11 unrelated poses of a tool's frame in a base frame.
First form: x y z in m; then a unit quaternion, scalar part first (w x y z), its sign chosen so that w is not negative.
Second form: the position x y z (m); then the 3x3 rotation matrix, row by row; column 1 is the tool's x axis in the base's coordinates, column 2 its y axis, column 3 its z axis. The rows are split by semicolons. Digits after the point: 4 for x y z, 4 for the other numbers.
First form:
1: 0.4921 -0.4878 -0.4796 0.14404 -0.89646 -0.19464 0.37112
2: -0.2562 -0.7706 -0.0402 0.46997 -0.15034 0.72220 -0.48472
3: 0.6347 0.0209 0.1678 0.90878 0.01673 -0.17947 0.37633
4: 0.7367 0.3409 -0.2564 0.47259 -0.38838 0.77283 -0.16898
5: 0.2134 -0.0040 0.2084 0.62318 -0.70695 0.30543 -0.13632
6: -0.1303 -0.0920 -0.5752 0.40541 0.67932 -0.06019 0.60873
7: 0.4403 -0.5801 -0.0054 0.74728 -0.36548 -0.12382 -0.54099
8: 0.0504 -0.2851 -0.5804 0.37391 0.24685 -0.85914 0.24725
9: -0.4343 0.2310 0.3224 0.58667 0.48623 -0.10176 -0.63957
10: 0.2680 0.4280 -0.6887 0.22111 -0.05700 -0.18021 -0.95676
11: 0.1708 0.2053 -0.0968 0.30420 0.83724 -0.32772 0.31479
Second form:
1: 0.4921 -0.4878 -0.4796; 0.6488 0.2421 -0.7215; 0.4559 -0.8827 0.1138; -0.6093 -0.4027 -0.6830
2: -0.2562 -0.7706 -0.0402; -0.5131 0.2385 0.8246; -0.6728 0.4849 -0.5588; -0.5331 -0.8414 -0.0883
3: 0.6347 0.0209 0.1678; 0.6523 -0.6900 -0.3136; 0.6780 0.7162 -0.1655; 0.3388 -0.1047 0.9350
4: 0.7367 0.3409 -0.2564; -0.2516 -0.4406 0.8617; -0.7600 0.6412 0.1059; -0.5992 -0.6283 -0.4962
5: 0.2134 -0.0040 0.2084; 0.7763 -0.2619 0.5734; -0.6017 -0.0367 0.7978; -0.1879 -0.9644 -0.1861
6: -0.1303 -0.0920 -0.5752; 0.2517 -0.5753 0.7782; 0.4118 -0.6640 -0.6241; 0.8758 0.4775 0.0698
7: 0.4403 -0.5801 -0.0054; 0.3840 0.8990 0.2104; -0.7180 0.1475 0.6802; 0.5805 -0.4123 0.7022
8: 0.0504 -0.2851 -0.5804; -0.5985 -0.6091 -0.5204; -0.2393 0.7559 -0.6094; 0.7646 -0.2402 -0.5981
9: -0.4343 0.2310 0.3224; 0.1612 0.6515 -0.7414; -0.8494 -0.2909 -0.4403; -0.5026 0.7007 0.5065
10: 0.2680 0.4280 -0.6887; -0.8957 0.4436 0.0294; -0.4026 -0.8373 0.3700; 0.1888 0.3196 0.9286
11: 0.1708 0.2053 -0.0968; 0.5870 -0.7403 0.3277; -0.3572 -0.6001 -0.7157; 0.7265 0.3031 -0.6167
